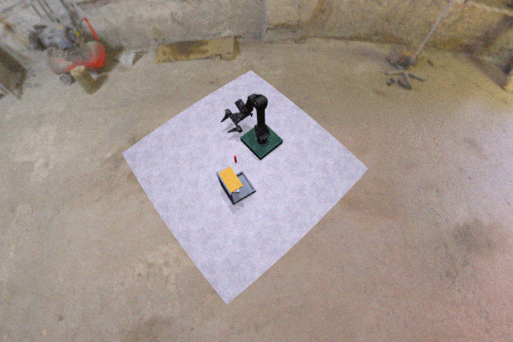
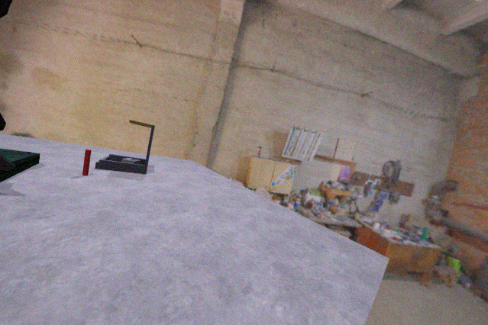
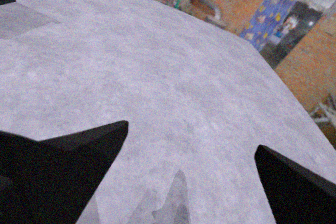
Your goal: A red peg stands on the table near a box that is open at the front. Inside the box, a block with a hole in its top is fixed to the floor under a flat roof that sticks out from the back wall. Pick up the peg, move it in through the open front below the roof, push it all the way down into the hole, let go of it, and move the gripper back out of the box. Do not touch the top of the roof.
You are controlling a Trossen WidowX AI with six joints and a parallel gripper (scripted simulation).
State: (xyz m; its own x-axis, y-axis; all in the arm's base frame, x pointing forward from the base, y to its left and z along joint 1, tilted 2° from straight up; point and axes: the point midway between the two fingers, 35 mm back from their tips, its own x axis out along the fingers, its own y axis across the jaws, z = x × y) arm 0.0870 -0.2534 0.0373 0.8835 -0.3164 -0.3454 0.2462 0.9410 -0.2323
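Now: the red peg 11 cm ahead of my gripper tip, 23 cm to the left of it and 3 cm below it. Round my gripper tip: back wall 32 cm ahead, 35 cm to the left, 3 cm above; roof 27 cm ahead, 37 cm to the left, 13 cm above.
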